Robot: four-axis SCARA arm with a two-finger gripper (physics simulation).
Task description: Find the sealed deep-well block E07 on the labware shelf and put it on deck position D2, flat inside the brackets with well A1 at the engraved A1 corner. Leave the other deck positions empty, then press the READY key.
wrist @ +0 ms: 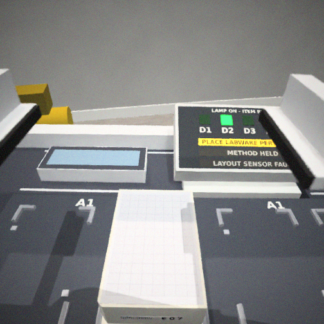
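The block E07 (152, 250) is a white box with a faint grid on top and "E07" on its near side. It lies on the dark deck (260, 270) between two bracketed positions marked A1. Pale pieces show beside its near lower corners; the other brackets around it are hidden. Its own well A1 cannot be made out. My gripper (150, 93) is open, a finger at each side of the view, above and apart from the block. On the status panel (178, 145), the D2 lamp (226, 120) is green. No key marked READY can be made out.
A low white box with a light blue face (92, 157) stands behind the left position. A yellow block (35, 97) and a yellow cylinder (57, 115) are at the back left, partly behind the left finger. A pale rim runs along the back.
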